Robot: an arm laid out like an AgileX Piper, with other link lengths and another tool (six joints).
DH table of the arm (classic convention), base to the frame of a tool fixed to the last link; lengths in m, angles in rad. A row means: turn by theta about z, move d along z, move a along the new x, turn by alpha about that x. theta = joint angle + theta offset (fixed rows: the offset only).
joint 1: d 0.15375, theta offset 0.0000, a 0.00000, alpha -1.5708
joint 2: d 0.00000, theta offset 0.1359, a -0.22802, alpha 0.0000
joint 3: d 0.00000, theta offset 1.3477, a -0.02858, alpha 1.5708
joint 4: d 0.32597, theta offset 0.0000, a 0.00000, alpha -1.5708
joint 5: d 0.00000, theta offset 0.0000, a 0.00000, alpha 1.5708
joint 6: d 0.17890, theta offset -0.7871, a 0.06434, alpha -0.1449
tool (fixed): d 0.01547, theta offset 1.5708, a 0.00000, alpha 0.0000
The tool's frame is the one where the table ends.
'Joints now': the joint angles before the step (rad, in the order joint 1, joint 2, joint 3, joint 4, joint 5, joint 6). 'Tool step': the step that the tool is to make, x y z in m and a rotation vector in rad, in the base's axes. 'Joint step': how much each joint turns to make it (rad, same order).
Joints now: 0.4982, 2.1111, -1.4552, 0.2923, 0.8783, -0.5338
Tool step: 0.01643, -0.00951, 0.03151, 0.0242, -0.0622, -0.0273
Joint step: -0.0333, -0.0717, 0.0000, -0.0095, 0.0056, 0.0003
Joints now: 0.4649, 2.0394, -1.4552, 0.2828, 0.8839, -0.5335
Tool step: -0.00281, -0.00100, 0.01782, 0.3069, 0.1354, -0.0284
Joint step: -0.1569, -0.0256, 0.0000, 0.3948, 0.1560, -0.2700
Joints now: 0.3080, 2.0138, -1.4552, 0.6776, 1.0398, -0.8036
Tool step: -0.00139, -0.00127, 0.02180, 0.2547, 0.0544, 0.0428
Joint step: -0.1166, -0.0019, 0.0000, 0.2494, 0.1813, -0.2057
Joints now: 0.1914, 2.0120, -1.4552, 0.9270, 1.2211, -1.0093
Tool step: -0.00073, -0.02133, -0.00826, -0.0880, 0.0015, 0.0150
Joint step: -0.0122, -0.0001, 0.0000, -0.0976, 0.0000, 0.0245
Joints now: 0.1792, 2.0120, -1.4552, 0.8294, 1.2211, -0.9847
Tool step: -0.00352, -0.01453, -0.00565, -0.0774, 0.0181, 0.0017
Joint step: 0.0000, 0.0000, 0.0000, -0.0821, 0.0000, 0.0475
